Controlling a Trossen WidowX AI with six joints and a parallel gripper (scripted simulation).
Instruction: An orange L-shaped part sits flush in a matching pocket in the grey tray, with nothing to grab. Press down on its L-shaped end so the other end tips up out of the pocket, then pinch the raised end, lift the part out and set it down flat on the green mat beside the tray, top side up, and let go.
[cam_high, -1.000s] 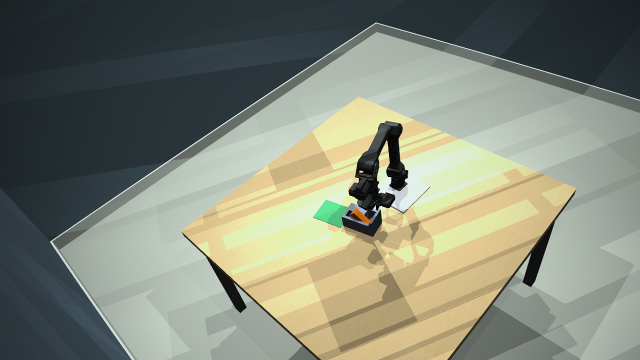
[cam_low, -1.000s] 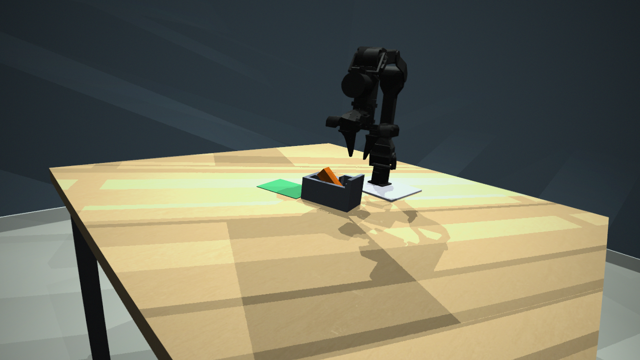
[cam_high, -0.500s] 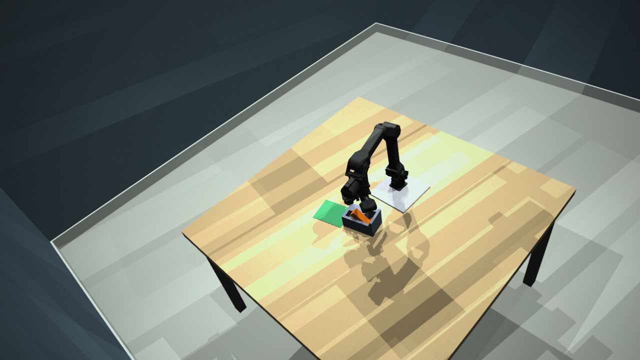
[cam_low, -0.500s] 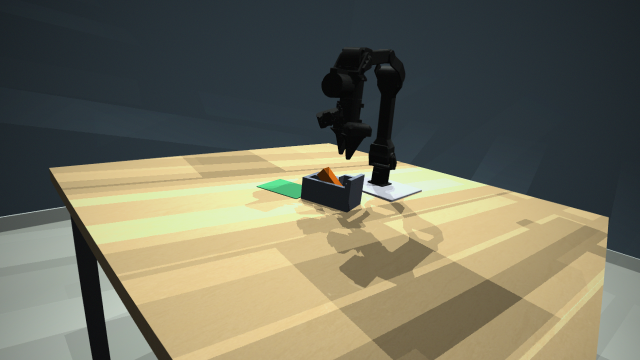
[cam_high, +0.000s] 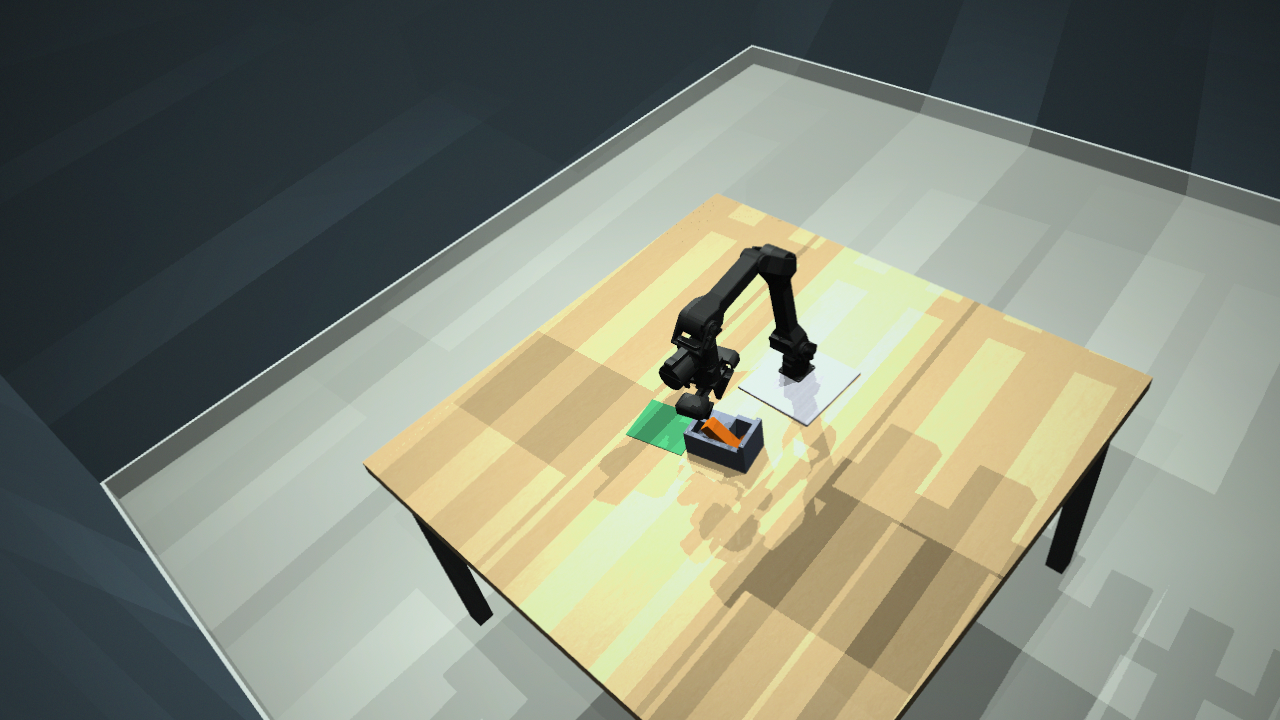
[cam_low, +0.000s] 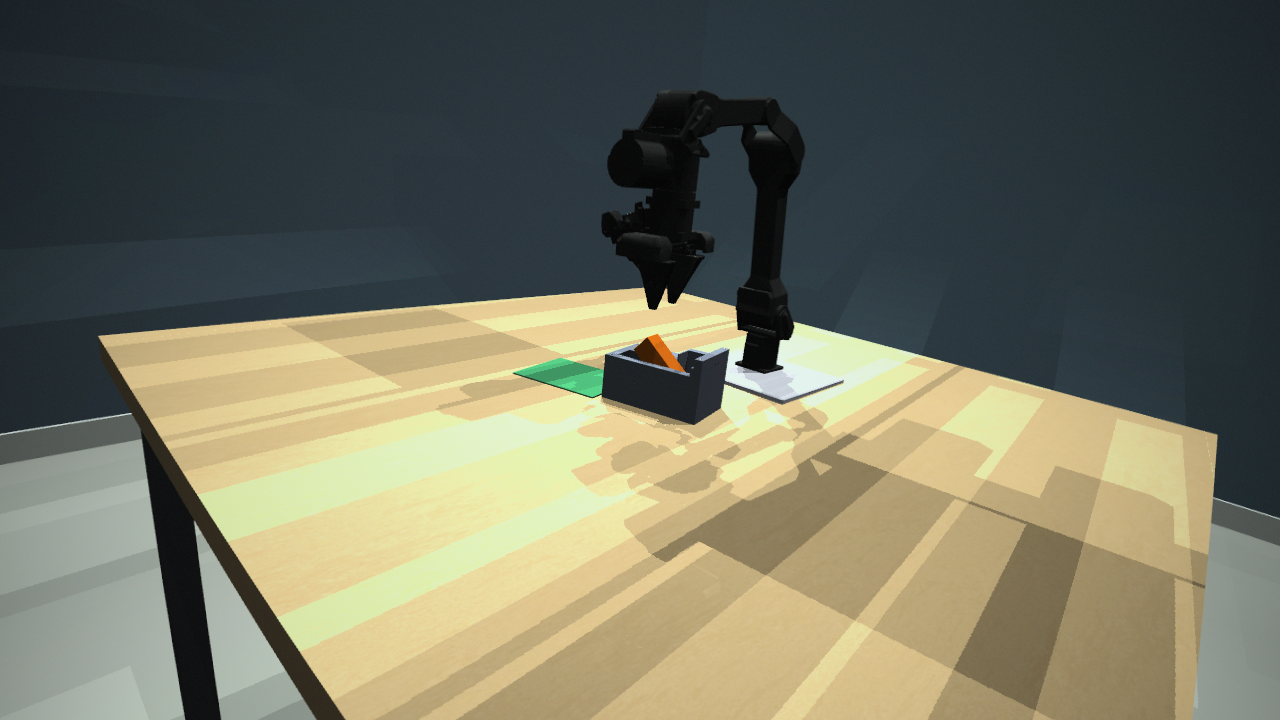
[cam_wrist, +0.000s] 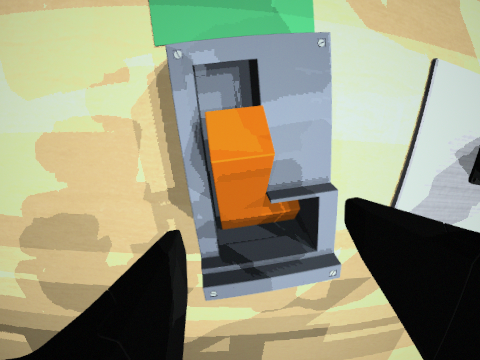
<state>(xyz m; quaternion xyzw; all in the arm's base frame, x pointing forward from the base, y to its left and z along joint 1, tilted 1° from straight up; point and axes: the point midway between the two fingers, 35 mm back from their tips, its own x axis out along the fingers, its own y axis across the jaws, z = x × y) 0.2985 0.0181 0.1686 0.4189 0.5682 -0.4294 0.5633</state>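
My gripper tip is now 100 mm above the orange L-shaped part, 30 mm to the right of it and 20 mm past it. The rest, counted from my gripper tip: green mat (160 mm below, 140 mm to the right, 20 mm ahead).
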